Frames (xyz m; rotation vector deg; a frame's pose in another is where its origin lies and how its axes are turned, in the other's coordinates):
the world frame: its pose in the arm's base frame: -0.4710 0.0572 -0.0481 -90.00 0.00 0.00
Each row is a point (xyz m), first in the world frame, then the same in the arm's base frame.
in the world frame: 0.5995 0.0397 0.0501
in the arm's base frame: 0.1285 0.1073 -0.0878
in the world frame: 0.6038 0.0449 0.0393
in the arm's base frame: 0.1328 0.0965 -0.0930
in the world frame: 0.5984 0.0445 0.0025
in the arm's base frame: 0.1274 0.0597 -0.0926
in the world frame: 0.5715 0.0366 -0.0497
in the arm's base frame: 0.1005 0.0075 -0.0847
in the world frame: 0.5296 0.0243 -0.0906
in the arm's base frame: 0.0586 -0.0334 -0.0724
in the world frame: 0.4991 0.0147 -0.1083
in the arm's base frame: 0.0281 -0.0511 -0.0628
